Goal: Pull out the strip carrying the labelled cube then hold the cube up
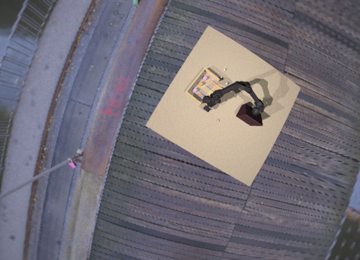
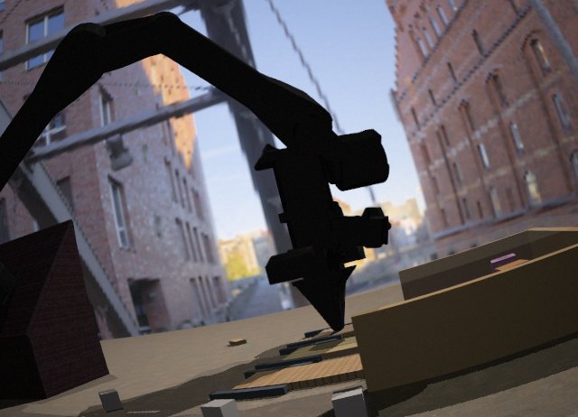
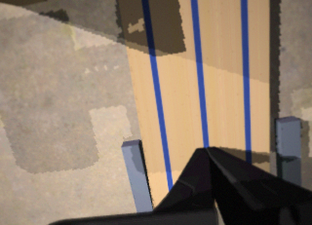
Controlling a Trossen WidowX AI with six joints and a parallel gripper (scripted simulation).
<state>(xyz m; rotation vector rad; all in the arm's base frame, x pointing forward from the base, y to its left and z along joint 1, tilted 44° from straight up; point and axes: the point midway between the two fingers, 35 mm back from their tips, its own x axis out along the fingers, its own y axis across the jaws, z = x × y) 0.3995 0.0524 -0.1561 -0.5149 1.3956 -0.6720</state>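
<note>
Right now the strip is 10 cm ahead of my gripper tip and 1 cm to the right of it.
</note>
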